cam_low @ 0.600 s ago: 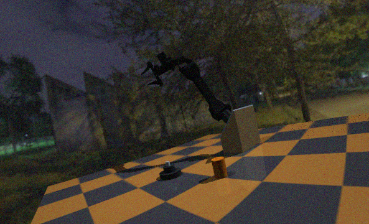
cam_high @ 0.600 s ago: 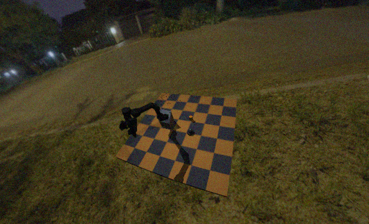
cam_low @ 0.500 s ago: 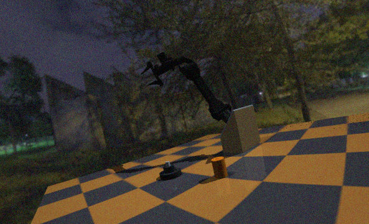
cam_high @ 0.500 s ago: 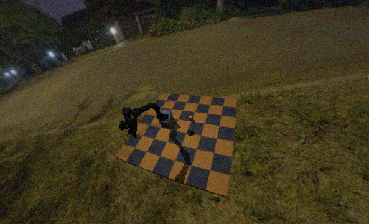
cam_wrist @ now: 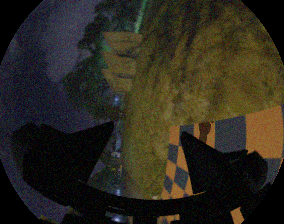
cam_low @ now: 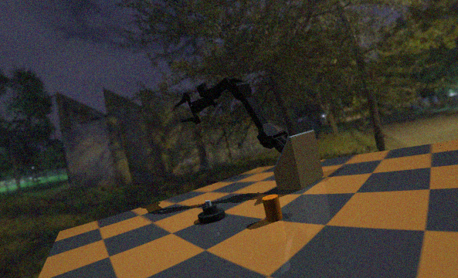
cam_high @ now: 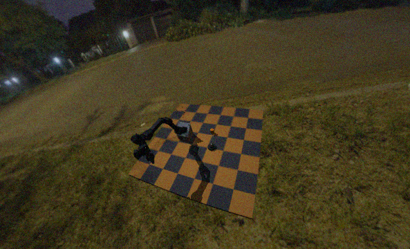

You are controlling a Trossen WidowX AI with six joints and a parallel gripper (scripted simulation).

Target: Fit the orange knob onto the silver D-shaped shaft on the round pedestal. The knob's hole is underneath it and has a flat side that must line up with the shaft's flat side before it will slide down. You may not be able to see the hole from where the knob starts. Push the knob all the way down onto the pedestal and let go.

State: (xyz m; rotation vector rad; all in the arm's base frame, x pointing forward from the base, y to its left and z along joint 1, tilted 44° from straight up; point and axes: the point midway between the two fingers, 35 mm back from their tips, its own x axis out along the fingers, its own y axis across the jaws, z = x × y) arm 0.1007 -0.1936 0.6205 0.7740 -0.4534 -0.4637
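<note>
The orange knob is 180 mm ahead of my gripper tip, 710 mm to the left of it and 400 mm below it. The rest, counted from my gripper tip: round pedestal: 230 mm ahead, 510 mm to the left, 410 mm below.
</note>
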